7 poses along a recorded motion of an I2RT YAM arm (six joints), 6.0 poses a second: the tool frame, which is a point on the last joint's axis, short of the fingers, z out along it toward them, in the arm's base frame.
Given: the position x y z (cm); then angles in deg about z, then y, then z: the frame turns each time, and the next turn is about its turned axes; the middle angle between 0 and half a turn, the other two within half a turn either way.
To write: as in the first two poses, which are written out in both.
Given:
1: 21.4, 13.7, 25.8, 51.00, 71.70, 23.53
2: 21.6, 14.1, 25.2, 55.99, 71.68, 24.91
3: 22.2, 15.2, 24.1, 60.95, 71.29, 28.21
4: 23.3, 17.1, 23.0, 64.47, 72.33, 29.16
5: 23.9, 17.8, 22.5, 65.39, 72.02, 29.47
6: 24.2, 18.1, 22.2, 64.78, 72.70, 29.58
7: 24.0, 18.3, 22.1, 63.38, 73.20, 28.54
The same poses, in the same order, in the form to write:
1: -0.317, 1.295, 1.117, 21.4, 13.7, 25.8
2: -0.361, 1.299, 1.211, 21.6, 14.1, 25.2
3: -0.384, 1.308, 1.334, 22.2, 15.2, 24.1
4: -0.423, 1.330, 1.392, 23.3, 17.1, 23.0
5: -0.430, 1.325, 1.412, 23.9, 17.8, 22.5
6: -0.425, 1.339, 1.400, 24.2, 18.1, 22.2
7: -0.421, 1.342, 1.361, 24.0, 18.3, 22.1
